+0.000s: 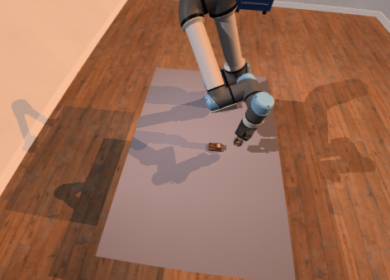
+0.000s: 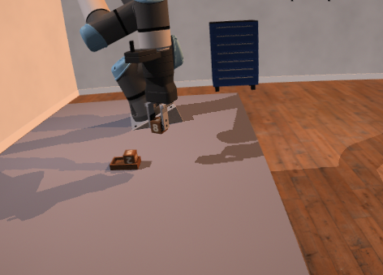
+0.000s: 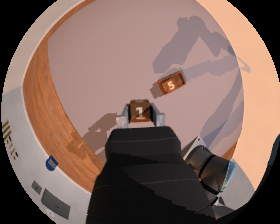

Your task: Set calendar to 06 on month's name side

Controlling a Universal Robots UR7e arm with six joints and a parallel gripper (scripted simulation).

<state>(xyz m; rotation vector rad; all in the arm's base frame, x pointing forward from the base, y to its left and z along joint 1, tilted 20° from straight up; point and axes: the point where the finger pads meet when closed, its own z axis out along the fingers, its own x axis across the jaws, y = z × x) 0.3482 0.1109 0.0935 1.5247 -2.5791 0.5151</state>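
Right now the brown wooden tray is 12 cm below my hand, 11 cm to the right of it and 1 cm behind it.
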